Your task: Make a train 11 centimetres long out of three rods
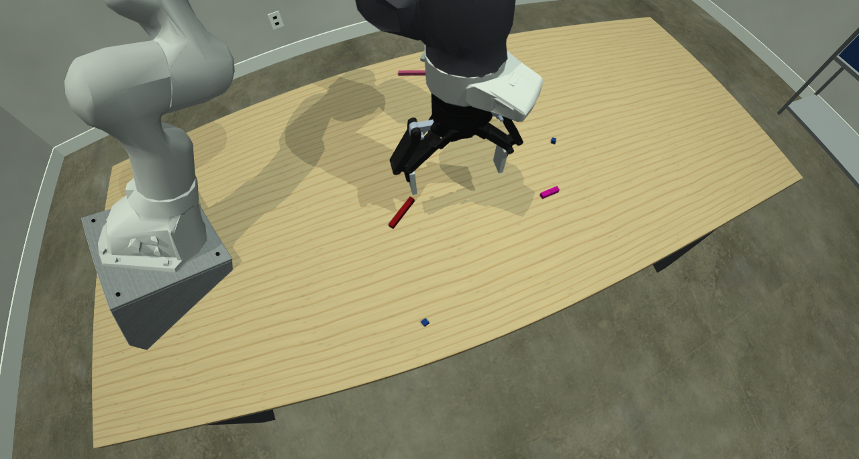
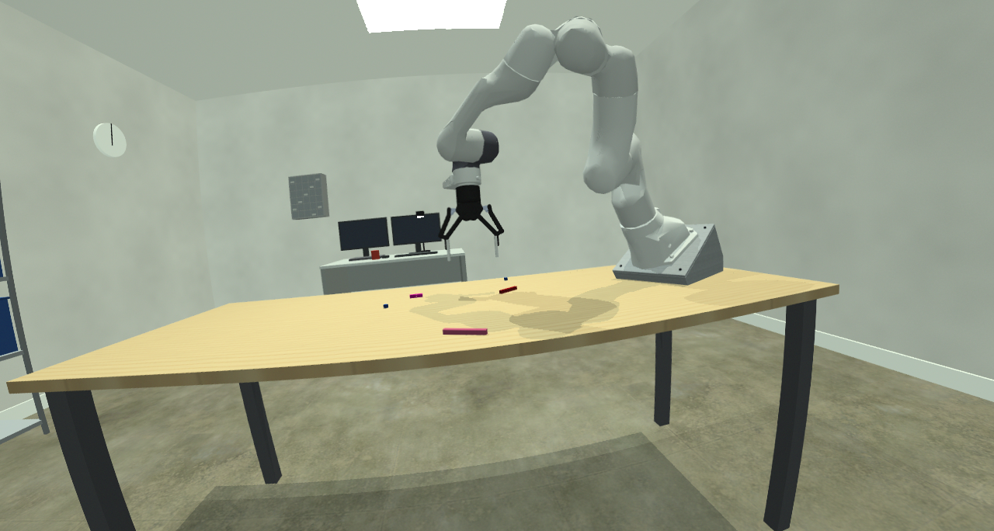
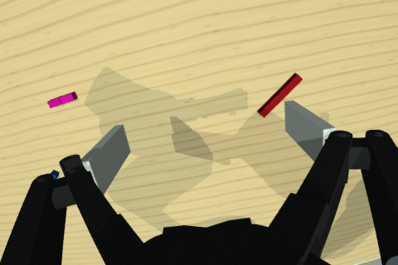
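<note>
Right now the red rod is 10 cm behind my hand, 3 cm to the left of it and 11 cm below it. From my hand the other things lie so: pink rod 5 cm ahead, 40 cm to the left, 11 cm below.
</note>
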